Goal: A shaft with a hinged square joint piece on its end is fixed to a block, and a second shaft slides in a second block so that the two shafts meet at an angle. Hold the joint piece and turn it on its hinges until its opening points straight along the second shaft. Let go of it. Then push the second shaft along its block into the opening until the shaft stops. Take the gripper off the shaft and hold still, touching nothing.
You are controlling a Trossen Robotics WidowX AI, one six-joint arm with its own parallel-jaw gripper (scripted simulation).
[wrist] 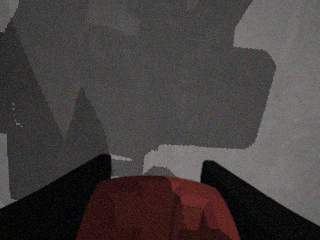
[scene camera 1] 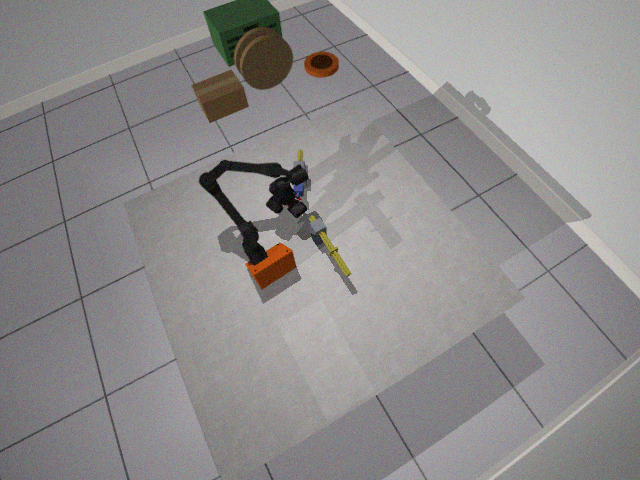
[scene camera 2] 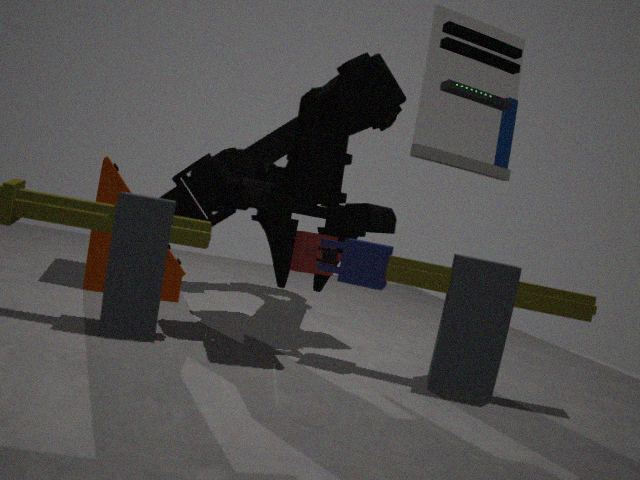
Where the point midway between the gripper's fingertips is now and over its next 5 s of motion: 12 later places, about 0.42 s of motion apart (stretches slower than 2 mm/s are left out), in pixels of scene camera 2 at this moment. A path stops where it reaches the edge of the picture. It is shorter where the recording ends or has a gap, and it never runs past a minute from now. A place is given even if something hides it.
My gripper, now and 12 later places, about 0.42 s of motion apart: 299, 289; 295, 288; 287, 287; 281, 287; 276, 287; 272, 287; 271, 287; 271, 288; 272, 283; 276, 259; 287, 207; 298, 144; 301, 120
